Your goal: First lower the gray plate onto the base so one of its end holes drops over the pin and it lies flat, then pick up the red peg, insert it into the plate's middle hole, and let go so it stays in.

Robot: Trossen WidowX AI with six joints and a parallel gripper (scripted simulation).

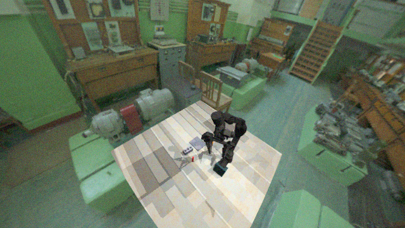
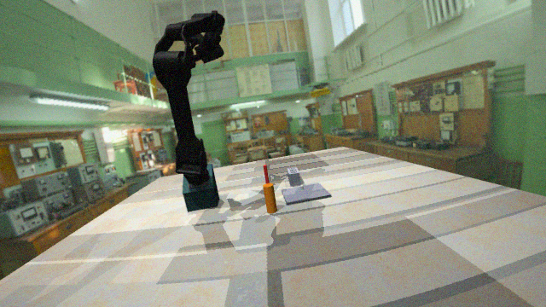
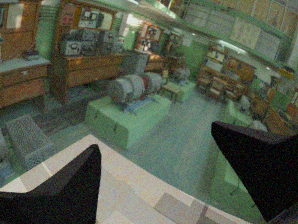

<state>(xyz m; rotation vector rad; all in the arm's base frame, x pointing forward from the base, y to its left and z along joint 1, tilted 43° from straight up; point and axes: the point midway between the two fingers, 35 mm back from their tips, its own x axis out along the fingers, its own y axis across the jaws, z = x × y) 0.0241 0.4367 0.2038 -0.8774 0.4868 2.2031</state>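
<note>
Now: the gray plate 320 mm ahead of my gripper tip, 140 mm to the right of it and 500 mm below it. Round my gripper tip: red peg 220 mm ahead, 100 mm to the right, 500 mm below; orange cylinder 200 mm ahead, 350 mm to the right, 500 mm below; dark base 320 mm ahead, 260 mm to the right, 530 mm below.
</note>
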